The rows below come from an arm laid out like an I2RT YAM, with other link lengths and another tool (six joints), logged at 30 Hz.
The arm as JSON. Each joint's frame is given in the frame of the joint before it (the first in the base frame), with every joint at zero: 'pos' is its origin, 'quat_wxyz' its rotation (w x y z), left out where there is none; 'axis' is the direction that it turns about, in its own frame. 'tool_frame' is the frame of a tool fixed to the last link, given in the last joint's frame.
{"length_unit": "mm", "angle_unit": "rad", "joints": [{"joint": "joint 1", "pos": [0.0, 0.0, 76.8], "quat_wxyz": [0.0, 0.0, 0.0, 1.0], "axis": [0.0, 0.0, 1.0]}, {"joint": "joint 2", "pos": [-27.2, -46.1, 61.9], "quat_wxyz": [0.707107, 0.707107, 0.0, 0.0], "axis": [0.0, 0.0, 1.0]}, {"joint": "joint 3", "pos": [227.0, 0.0, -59.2], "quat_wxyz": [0.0, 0.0, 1.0, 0.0], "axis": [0.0, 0.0, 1.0]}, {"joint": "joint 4", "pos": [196.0, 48.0, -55.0], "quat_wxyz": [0.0, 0.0, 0.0, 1.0], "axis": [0.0, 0.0, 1.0]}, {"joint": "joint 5", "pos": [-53.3, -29.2, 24.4], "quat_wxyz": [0.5, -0.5, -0.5, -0.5], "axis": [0.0, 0.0, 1.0]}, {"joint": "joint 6", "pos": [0.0, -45.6, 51.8], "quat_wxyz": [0.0, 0.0, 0.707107, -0.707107], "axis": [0.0, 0.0, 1.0]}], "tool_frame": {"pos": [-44.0, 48.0, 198.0], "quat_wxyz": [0.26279, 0.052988, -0.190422, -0.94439]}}
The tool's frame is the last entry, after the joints.
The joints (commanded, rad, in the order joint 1, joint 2, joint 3, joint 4, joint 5, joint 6), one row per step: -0.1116, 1.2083, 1.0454, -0.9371, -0.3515, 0.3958; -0.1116, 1.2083, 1.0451, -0.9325, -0.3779, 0.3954; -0.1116, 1.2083, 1.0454, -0.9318, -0.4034, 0.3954; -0.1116, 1.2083, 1.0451, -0.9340, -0.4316, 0.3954; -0.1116, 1.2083, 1.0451, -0.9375, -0.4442, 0.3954; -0.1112, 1.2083, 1.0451, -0.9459, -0.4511, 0.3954; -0.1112, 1.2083, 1.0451, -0.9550, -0.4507, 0.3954; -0.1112, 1.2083, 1.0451, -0.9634, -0.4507, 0.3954; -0.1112, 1.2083, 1.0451, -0.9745, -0.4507, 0.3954; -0.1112, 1.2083, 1.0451, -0.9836, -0.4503, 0.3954; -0.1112, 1.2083, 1.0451, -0.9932, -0.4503, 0.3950; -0.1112, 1.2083, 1.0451, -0.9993, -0.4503, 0.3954; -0.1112, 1.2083, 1.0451, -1.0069, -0.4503, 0.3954; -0.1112, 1.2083, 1.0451, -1.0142, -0.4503, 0.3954; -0.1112, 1.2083, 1.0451, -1.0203, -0.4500, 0.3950
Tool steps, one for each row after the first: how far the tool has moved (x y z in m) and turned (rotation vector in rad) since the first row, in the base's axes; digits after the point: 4 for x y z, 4 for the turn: 0.0015, 0.0064, 0.0013, 0.0227, -0.0070, 0.0124; 0.0020, 0.0127, 0.0024, 0.0451, -0.0105, 0.0240; 0.0016, 0.0198, 0.0031, 0.0704, -0.0109, 0.0368; 0.0007, 0.0230, 0.0032, 0.0820, -0.0086, 0.0423; -0.0015, 0.0251, 0.0023, 0.0892, -0.0010, 0.0455; -0.0039, 0.0252, 0.0011, 0.0901, 0.0081, 0.0449; -0.0061, 0.0255, -0.0001, 0.0912, 0.0164, 0.0445; -0.0091, 0.0258, -0.0015, 0.0927, 0.0274, 0.0441; -0.0115, 0.0260, -0.0027, 0.0936, 0.0364, 0.0435; -0.0141, 0.0263, -0.0039, 0.0947, 0.0458, 0.0434; -0.0157, 0.0265, -0.0047, 0.0956, 0.0520, 0.0428; -0.0178, 0.0267, -0.0056, 0.0966, 0.0595, 0.0424; -0.0198, 0.0269, -0.0065, 0.0976, 0.0667, 0.0421; -0.0214, 0.0270, -0.0072, 0.0980, 0.0727, 0.0421
